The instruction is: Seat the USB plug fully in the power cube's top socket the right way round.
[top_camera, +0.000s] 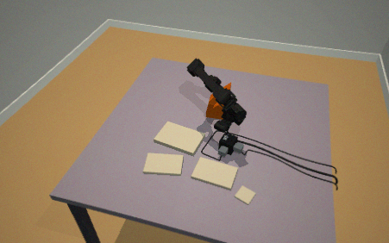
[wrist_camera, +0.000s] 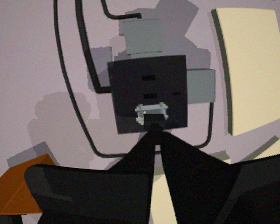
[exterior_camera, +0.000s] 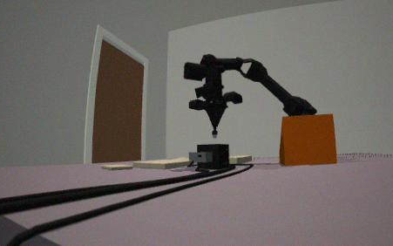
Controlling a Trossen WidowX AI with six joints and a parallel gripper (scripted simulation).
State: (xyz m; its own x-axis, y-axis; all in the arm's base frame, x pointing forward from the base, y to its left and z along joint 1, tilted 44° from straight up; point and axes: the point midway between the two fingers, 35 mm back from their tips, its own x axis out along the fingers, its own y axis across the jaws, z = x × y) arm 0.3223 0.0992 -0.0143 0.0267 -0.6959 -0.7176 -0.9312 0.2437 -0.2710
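Right now the USB plug is 2 cm below my gripper tip. Round my gripper tip: cream tile 29 cm ahead, 14 cm to the left, 13 cm below.
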